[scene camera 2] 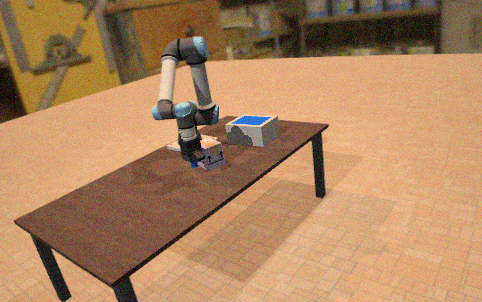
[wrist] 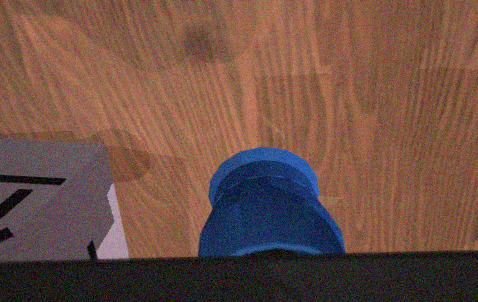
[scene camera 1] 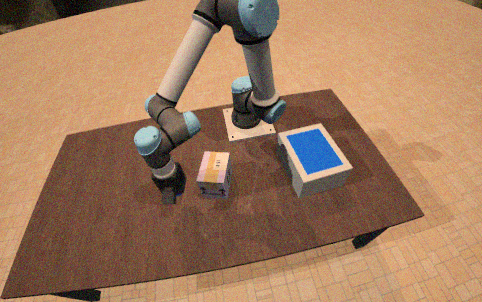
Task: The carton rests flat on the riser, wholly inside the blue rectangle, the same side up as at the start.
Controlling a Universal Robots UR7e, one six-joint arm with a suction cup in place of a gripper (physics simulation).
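Pixels of known places: hand, its tool point: (scene camera 2: 194, 166) (wrist: 263, 196); arm's base, origin of its link: (scene camera 1: 246, 118).
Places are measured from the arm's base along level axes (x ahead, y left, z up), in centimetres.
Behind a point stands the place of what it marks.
Observation:
The carton (scene camera 1: 213, 172) @[x 40.2, y -11.8, z 10.3 cm] (scene camera 2: 214, 154) @[x 44.3, y -13.1, z 5.6 cm] (wrist: 55, 210) @[x 43.1, y -17.6, z 2.6 cm] stands flat on the table, pale lilac with an orange band and a printed label on top and black arrows on a side. My gripper, a blue suction cup (scene camera 1: 180, 193) (scene camera 2: 194, 164) (wrist: 265, 200), is open and holds nothing. It hangs low over the table, left of the carton in the first scene view and apart from it in the wrist view. The grey riser (scene camera 1: 325, 182) @[x 42.7, y 29.5, z 5.1 cm] (scene camera 2: 268, 133) @[x 43.4, y 26.9, z 3.4 cm] stands to the right of the carton, with the blue rectangle (scene camera 1: 316, 150) @[x 31.2, y 27.4, z 9.9 cm] (scene camera 2: 251, 120) @[x 31.0, y 26.1, z 10.0 cm] on its top.
The dark wooden table (scene camera 1: 165, 245) @[x 63.0, y -29.4, z -2.1 cm] (scene camera 2: 125, 215) @[x 47.7, y -66.7, z -2.1 cm] (wrist: 150, 100) @[x 46.1, y -20.8, z -2.1 cm] carries everything. The arm's pale base plate (scene camera 1: 240, 134) @[x 10.8, y -2.9, z -0.6 cm] lies at the back of the table, between and behind the carton and the riser. A shelf (scene camera 2: 370, 16) stands far off in the background.

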